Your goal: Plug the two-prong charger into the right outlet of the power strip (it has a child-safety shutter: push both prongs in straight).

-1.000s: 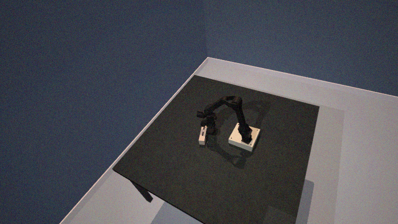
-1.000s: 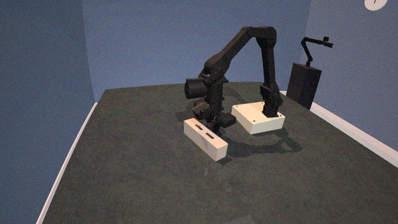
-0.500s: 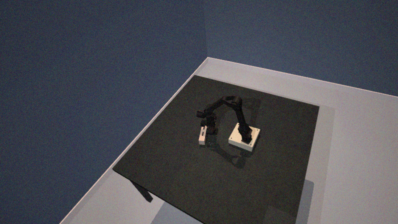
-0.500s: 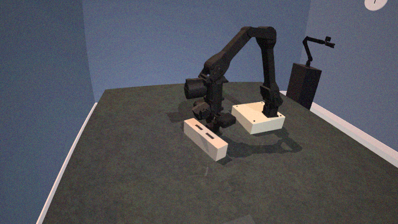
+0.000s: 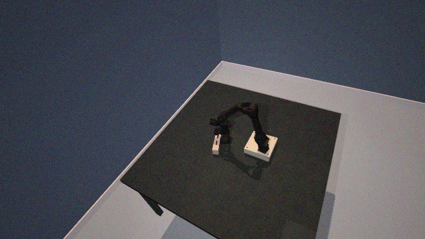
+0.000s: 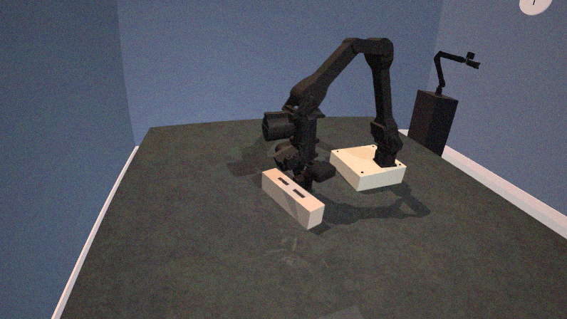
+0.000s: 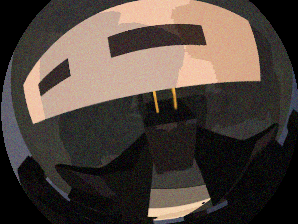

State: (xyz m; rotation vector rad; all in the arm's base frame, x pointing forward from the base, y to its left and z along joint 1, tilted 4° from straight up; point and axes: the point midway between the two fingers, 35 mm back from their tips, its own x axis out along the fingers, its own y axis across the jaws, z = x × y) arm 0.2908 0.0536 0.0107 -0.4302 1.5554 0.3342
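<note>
My gripper tip is now 20 mm short of the dark charger, 10 mm to the right of it and 10 mm below it.
</note>
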